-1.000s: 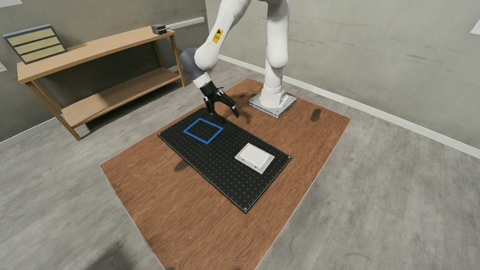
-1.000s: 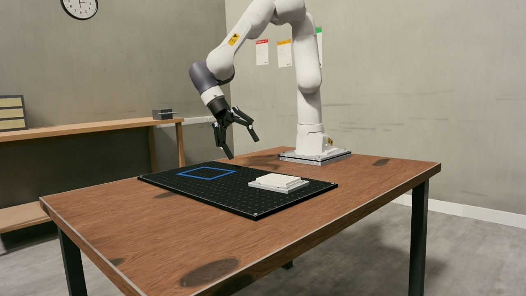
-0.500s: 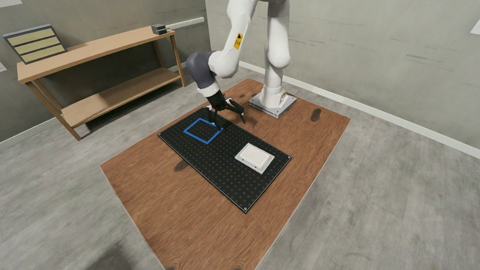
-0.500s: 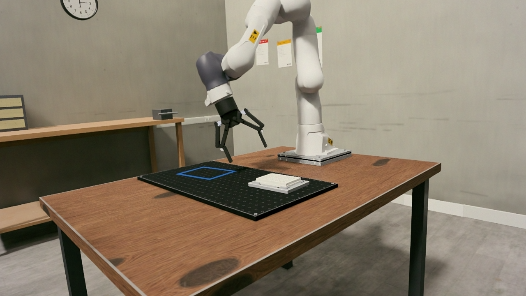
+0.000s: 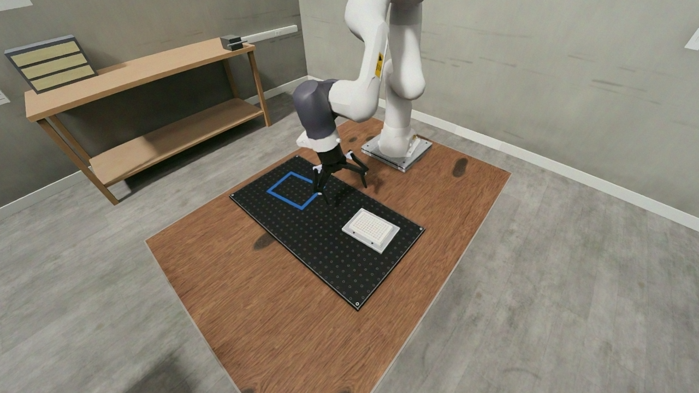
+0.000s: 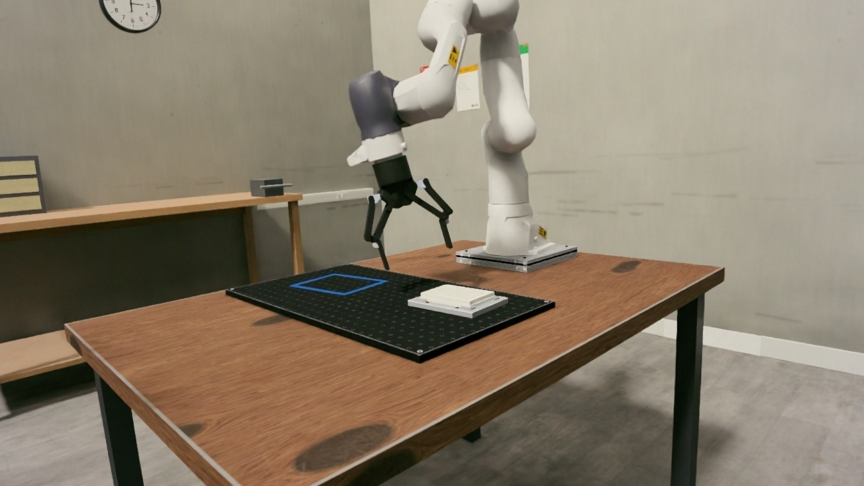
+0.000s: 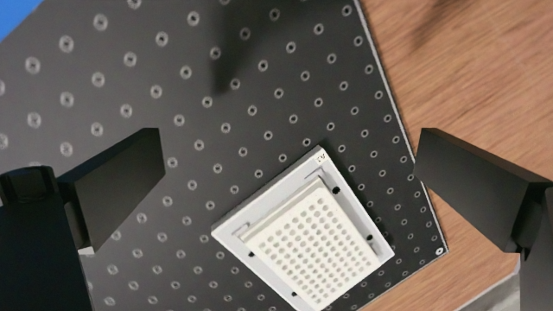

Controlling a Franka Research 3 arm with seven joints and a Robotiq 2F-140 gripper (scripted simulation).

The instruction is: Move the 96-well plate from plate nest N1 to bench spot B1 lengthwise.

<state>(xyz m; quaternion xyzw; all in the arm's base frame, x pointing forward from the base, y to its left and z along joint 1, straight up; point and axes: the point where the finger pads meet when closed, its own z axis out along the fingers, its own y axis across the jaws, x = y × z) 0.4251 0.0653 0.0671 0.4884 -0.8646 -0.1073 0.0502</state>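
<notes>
My hand is 2 cm short of the white 96-well plate, 13 cm to the right of it and 7 cm above it. Round my hand: grey plate nest (2 cm ahead, 13 cm to the left, 8 cm below).
</notes>
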